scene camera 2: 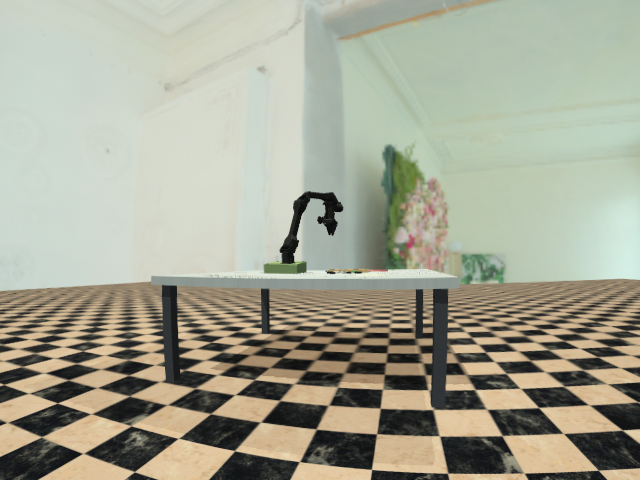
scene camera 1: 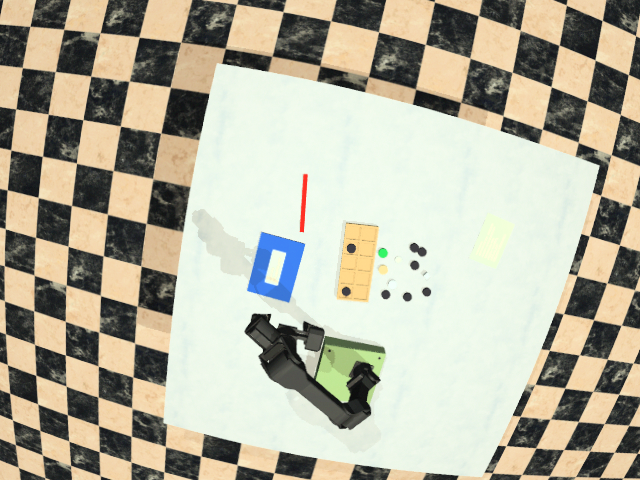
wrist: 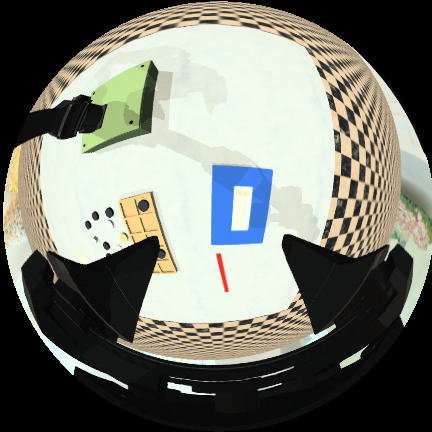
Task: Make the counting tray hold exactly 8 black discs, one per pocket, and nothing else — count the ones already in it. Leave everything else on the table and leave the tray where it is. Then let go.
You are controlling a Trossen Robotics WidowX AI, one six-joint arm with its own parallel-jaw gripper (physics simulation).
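Observation:
The tan counting tray (scene camera 1: 366, 263) (wrist: 132, 216) has two columns of five pockets. In scene camera 1, its left column holds a black disc (scene camera 1: 351, 248) in the second pocket from the top and another black disc (scene camera 1: 345, 291) in the bottom pocket; the other pockets look empty. Several loose black discs lie right of the tray: two close together at the top (scene camera 1: 414, 247) (scene camera 1: 422, 251), one in the middle (scene camera 1: 414, 265), and a lower row (scene camera 1: 385, 294) (scene camera 1: 407, 296) (scene camera 1: 426, 291). My gripper (scene camera 2: 331, 233) (wrist: 221, 241) is open and empty, high above the table. Its left finger hides part of the tray in the wrist view.
Beside the tray lie a green disc (scene camera 1: 383, 252), a tan disc (scene camera 1: 383, 269), a white disc (scene camera 1: 392, 284) and small pale pieces (scene camera 1: 398, 259) (scene camera 1: 425, 274). A blue rectangle (scene camera 1: 294, 263) (wrist: 222, 210), a red stick (scene camera 1: 303, 202) (wrist: 222, 272), a pale yellow sheet (scene camera 1: 492, 240) and the green arm base (scene camera 1: 338, 382) are also there.

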